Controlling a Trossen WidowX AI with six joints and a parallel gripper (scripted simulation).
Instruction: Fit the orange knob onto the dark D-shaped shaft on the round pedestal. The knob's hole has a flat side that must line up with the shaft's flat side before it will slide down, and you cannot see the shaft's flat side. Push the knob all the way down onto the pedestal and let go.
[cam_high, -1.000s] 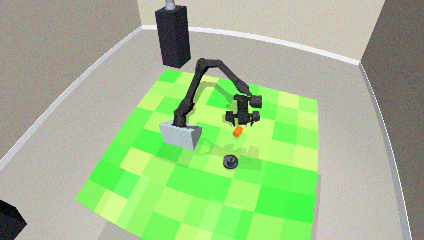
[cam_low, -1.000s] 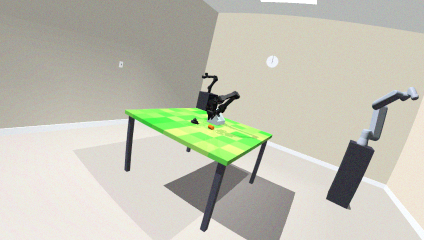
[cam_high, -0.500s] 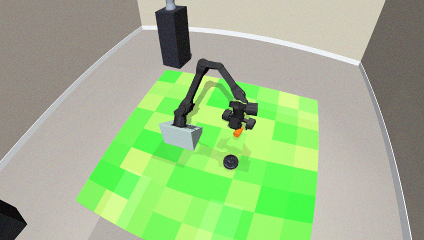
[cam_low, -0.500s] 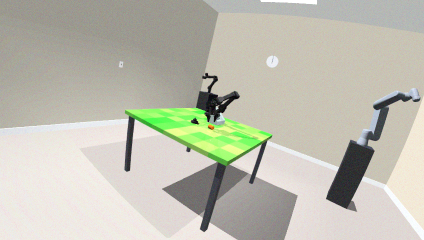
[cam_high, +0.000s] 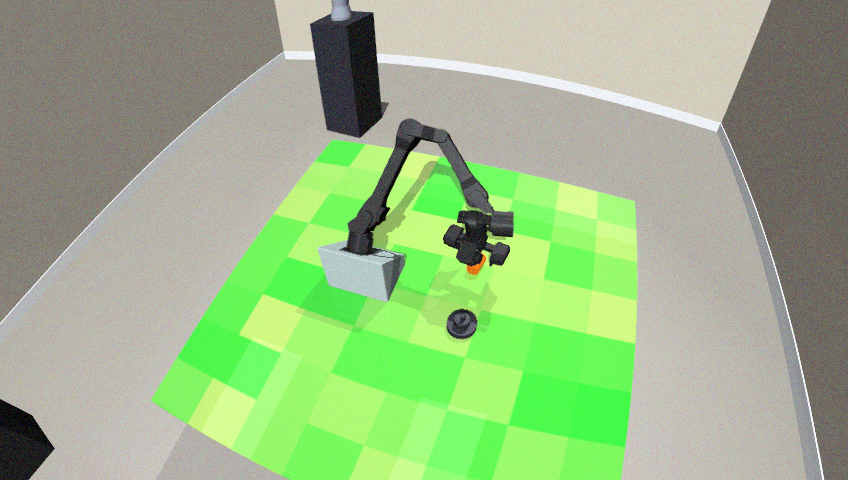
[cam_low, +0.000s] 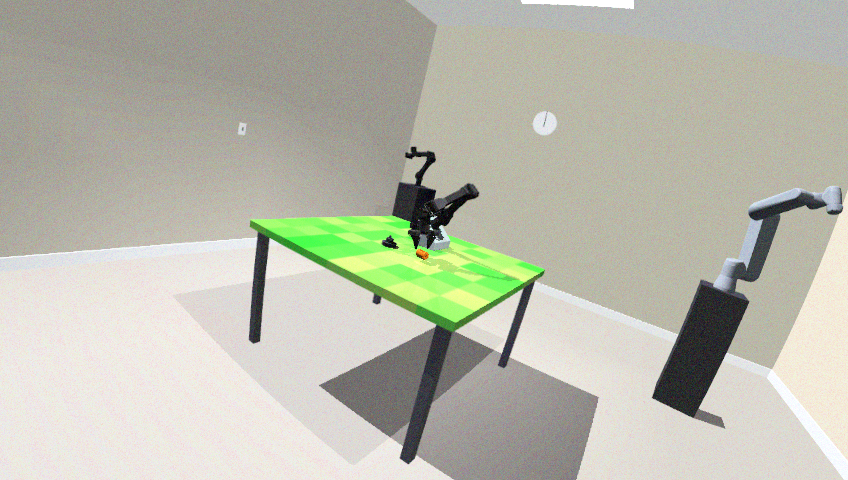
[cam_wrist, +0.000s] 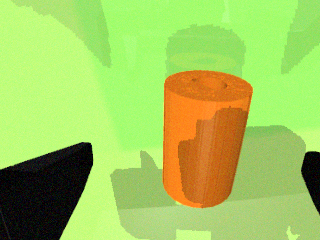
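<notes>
Right now the orange knob is 10 mm to the left of my gripper tip and 30 mm below it. Round my gripper tip: round pedestal: 40 mm ahead, 200 mm to the right, 20 mm below.
</notes>
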